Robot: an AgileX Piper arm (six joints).
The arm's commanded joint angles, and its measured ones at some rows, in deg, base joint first. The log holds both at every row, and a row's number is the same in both.
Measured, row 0:
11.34, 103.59, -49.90, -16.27, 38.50, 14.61
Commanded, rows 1 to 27:
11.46, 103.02, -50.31, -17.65, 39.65, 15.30
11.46, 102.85, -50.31, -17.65, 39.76, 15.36
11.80, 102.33, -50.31, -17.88, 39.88, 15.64
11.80, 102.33, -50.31, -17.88, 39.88, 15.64
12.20, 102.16, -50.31, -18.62, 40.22, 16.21
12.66, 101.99, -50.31, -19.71, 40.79, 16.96
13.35, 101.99, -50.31, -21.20, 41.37, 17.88
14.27, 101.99, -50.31, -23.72, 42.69, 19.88
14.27, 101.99, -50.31, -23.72, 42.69, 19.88
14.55, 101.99, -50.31, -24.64, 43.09, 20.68
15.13, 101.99, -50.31, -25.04, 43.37, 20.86
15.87, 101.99, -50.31, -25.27, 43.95, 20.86
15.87, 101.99, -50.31, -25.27, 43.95, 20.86
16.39, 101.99, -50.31, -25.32, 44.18, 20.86
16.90, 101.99, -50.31, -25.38, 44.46, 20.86
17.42, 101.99, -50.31, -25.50, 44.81, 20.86
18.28, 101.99, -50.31, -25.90, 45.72, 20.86
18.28, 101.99, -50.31, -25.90, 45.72, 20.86
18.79, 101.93, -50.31, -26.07, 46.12, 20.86
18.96, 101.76, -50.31, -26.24, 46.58, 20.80
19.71, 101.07, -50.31, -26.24, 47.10, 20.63
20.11, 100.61, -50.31, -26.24, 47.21, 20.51
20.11, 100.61, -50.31, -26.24, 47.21, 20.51
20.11, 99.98, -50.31, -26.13, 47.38, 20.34
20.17, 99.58, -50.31, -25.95, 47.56, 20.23
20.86, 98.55, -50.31, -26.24, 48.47, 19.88
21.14, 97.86, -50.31, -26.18, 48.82, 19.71
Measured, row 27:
20.45, 99.81, -50.02, -24.75, 46.47, 20.34
